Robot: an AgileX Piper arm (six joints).
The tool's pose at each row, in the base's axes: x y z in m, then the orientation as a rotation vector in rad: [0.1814, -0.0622, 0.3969, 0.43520, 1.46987, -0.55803]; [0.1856, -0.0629, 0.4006, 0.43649, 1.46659, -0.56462]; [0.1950, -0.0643, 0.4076, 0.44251, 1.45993, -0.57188]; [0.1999, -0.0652, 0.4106, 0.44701, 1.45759, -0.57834]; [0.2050, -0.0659, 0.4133, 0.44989, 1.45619, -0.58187]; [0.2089, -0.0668, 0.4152, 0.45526, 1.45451, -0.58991]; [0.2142, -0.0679, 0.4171, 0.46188, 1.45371, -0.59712]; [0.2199, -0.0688, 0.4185, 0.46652, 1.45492, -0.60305]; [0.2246, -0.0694, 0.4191, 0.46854, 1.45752, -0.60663]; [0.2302, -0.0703, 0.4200, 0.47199, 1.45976, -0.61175]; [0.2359, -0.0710, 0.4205, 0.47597, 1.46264, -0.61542]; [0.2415, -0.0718, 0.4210, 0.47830, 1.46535, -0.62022]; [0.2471, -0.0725, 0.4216, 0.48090, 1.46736, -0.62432]
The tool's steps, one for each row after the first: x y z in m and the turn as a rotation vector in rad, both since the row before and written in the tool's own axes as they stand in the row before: [-0.0036, 0.0017, 0.0040, 0.00534, -0.00298, -0.00266]; [-0.0067, 0.0041, 0.0088, 0.00924, -0.00462, 0.00048]; [-0.0028, 0.0021, 0.0046, 0.00720, -0.00106, -0.00112]; [-0.0025, 0.0024, 0.0047, 0.00422, -0.00055, -0.00035]; [-0.0017, 0.0016, 0.0038, 0.00865, -0.00023, -0.00190]; [-0.0017, 0.0023, 0.0050, 0.00881, 0.00106, -0.00095]; [-0.0012, 0.0028, 0.0051, 0.00647, 0.00233, -0.00180]; [-0.0005, 0.0025, 0.0040, 0.00314, 0.00286, -0.00209]; [-0.0007, 0.0028, 0.0049, 0.00505, 0.00293, -0.00223]; [-0.0004, 0.0031, 0.0049, 0.00440, 0.00379, -0.00119]; [-0.0004, 0.0030, 0.0048, 0.00407, 0.00300, -0.00277]; [-0.0005, 0.0031, 0.0048, 0.00391, 0.00250, -0.00194]
